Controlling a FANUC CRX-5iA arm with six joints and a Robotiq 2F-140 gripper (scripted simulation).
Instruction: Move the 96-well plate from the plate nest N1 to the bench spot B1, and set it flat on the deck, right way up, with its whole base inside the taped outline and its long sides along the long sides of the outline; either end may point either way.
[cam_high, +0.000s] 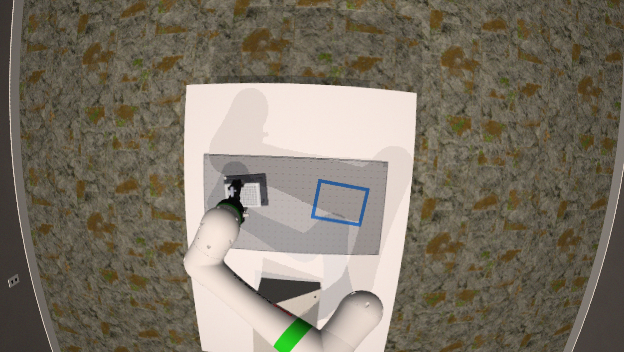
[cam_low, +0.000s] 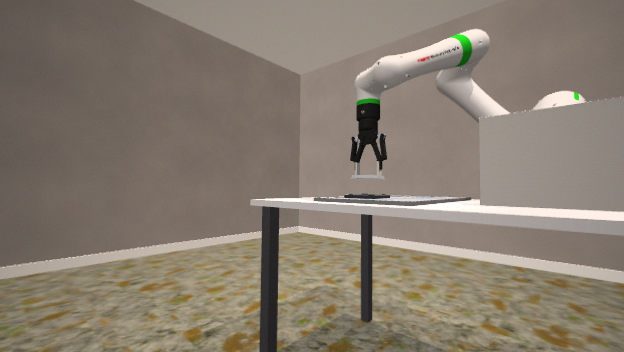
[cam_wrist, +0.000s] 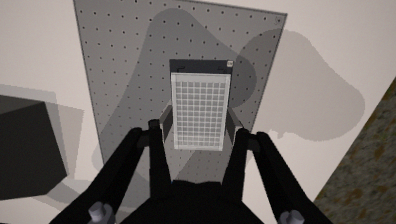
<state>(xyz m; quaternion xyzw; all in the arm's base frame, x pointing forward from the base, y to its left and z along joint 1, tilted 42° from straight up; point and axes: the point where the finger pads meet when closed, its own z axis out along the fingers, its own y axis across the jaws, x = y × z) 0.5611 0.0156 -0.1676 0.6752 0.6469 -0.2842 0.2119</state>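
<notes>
The dark plate nest N1 is 100 mm below my hand. From my hand the other things lie so: white 96-well plate: 20 mm below.
</notes>
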